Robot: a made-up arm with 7 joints.
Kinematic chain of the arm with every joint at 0, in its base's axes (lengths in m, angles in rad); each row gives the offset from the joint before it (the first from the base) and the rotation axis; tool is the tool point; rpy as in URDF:
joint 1: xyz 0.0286 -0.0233 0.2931 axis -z
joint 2: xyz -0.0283 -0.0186 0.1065 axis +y
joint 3: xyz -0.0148 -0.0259 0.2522 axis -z
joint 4: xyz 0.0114 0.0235 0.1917 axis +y
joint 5: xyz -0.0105 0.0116 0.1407 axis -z
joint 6: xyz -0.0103 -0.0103 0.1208 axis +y
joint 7: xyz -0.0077 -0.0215 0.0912 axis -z
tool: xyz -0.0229 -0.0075 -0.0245 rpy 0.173 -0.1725 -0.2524
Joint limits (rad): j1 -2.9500..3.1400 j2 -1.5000..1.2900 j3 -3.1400..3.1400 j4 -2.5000..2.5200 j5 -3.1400..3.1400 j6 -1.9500..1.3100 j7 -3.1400..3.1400
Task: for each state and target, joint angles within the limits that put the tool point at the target. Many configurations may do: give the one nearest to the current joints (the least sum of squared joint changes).
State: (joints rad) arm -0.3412 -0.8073 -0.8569 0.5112 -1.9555 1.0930 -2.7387
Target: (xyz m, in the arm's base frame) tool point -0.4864 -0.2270 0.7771
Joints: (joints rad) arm -0.7065 -0.9815 -0.8834 0.8143 -1.8751 1.2915 -2.7238
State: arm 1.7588 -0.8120 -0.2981 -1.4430 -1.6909 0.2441 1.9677
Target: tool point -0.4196 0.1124 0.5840
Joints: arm 0.8659 -0.5035 -0.8583 -1.8934 -1.6636 0.1248 1.9240
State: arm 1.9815 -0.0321 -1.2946 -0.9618 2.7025 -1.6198 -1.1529
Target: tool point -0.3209 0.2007 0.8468
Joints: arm 1.3040 -0.2749 -1.5334 -1.4163 2.5577 -1.5108 -1.1975
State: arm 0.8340 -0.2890 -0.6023 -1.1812 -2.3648 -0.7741 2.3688
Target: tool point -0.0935 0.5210 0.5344
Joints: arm 1.5122 -0.6875 -0.1799 -1.6977 -2.3801 -0.6681 2.3983
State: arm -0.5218 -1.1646 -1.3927 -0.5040 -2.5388 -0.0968 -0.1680
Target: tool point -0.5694 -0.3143 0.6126
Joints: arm 0.0406 -1.0118 -1.3673 -1.2848 -2.5384 -0.1117 -0.1417
